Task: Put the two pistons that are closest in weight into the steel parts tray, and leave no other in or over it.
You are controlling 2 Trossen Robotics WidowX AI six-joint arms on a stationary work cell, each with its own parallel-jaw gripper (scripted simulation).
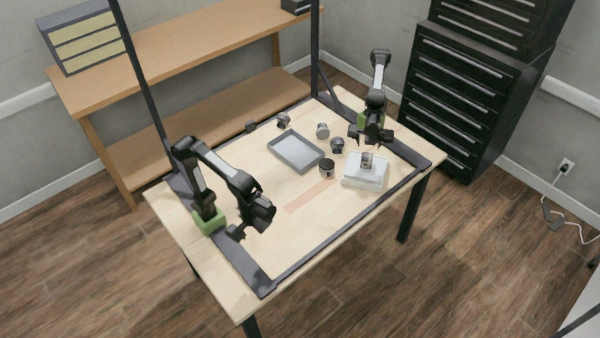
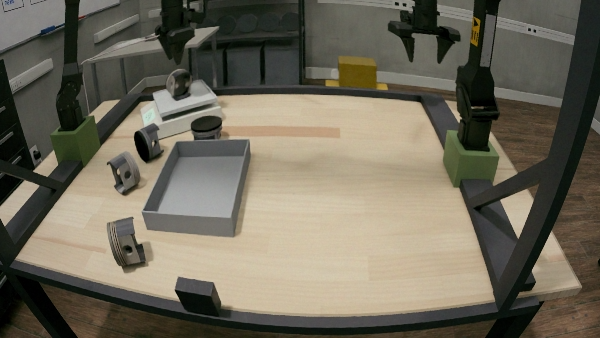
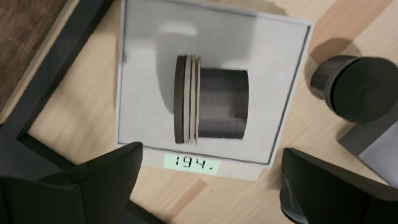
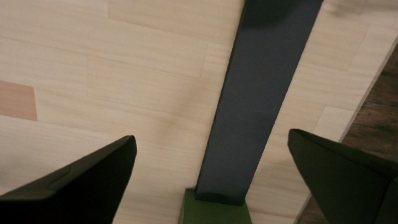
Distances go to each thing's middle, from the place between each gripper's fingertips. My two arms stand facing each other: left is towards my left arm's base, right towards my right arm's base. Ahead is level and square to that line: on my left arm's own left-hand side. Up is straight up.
Now: the grey pan [image 2: 199, 91] 1 cm ahead of my left hand, 1 cm to the right of it and 14 cm below it. Round my left hand: white scale [image 2: 179, 122] (16 cm below); then steel parts tray [image 2: 199, 178] (30 cm behind, 16 cm to the right, 19 cm below).
The steel parts tray is 34 cm behind my right hand, 45 cm to the left of it and 19 cm below it. Round my right hand: white scale (3 cm behind, 61 cm to the left, 16 cm below); grey pan (3 cm behind, 60 cm to the left, 14 cm below).
